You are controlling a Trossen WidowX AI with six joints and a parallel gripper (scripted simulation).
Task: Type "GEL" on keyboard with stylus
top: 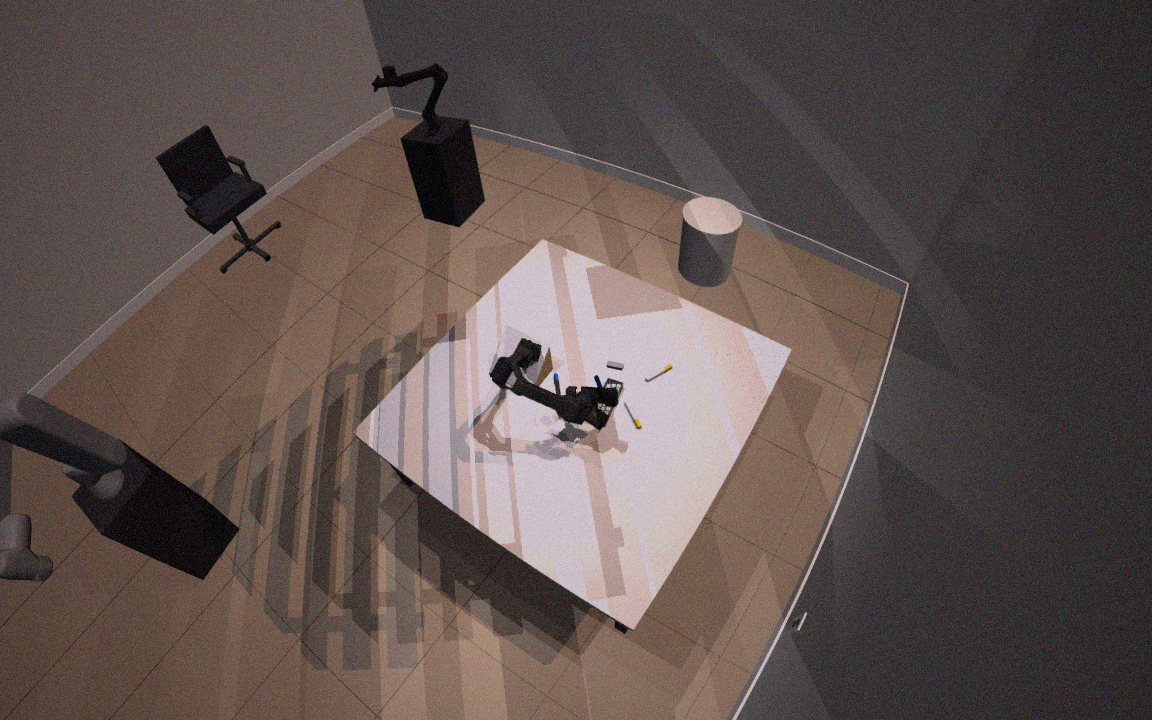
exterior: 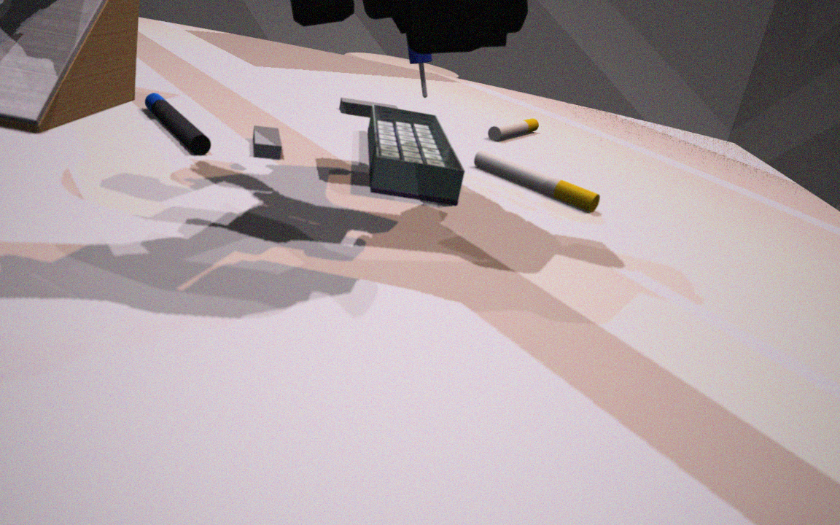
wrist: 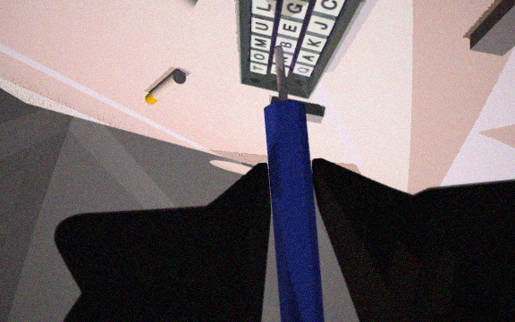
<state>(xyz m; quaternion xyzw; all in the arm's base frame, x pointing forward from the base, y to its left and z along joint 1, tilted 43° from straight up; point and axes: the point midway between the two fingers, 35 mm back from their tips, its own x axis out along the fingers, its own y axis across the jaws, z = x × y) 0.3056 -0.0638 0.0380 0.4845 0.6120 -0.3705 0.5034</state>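
My gripper tip is now 4 cm above the stylus tip and 1 cm short of it. The rest, counted from my gripper tip: L key 10 cm below, 3 cm to the left, 3 cm ahead; G key 10 cm below, 2 cm to the left, 1 cm ahead; blue stylus 1 cm below.
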